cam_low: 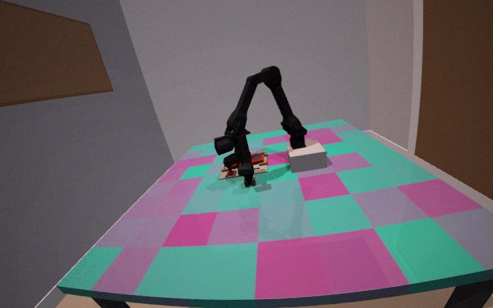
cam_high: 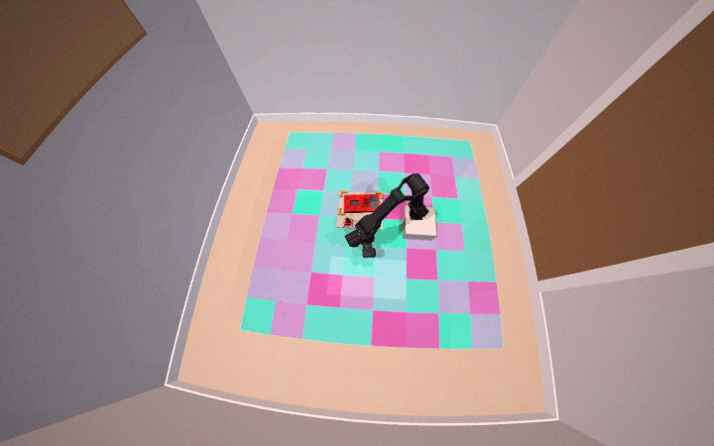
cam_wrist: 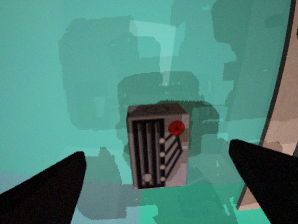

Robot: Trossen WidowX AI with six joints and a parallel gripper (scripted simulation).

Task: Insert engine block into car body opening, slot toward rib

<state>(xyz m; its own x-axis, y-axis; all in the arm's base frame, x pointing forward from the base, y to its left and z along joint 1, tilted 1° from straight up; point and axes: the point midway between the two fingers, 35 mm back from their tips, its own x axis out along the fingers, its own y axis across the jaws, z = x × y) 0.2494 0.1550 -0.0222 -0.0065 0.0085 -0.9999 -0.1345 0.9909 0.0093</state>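
Right now the engine block is 2 cm below my gripper tip.
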